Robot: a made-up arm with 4 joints.
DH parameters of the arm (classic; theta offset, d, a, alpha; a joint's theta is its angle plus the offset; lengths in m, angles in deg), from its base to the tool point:
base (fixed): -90 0.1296 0 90
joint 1: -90 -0.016 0.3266 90
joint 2: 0 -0.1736 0.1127 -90
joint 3: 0 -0.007 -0.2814 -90
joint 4: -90 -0.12 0.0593 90
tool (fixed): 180 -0.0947 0 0
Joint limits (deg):
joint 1: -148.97..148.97
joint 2: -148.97..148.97
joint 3: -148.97..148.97
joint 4: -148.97..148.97
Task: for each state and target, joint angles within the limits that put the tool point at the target. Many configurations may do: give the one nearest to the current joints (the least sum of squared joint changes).
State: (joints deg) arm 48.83 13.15 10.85 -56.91
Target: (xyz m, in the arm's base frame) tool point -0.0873 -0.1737 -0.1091
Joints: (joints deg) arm 51.22 0.90 34.55 -51.11
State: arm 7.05 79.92 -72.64 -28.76
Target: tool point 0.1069 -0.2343 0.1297
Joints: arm 39.47 57.88 -26.45 -45.72
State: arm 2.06 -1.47 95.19 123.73
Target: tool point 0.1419 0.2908 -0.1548
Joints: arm -23.84 -9.06 61.05 134.06
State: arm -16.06 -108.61 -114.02 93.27
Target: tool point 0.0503 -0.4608 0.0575
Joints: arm 14.51 -121.15 -115.81 91.50
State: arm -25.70 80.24 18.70 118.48
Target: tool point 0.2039 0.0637 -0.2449
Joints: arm -13.45 68.10 5.93 122.05
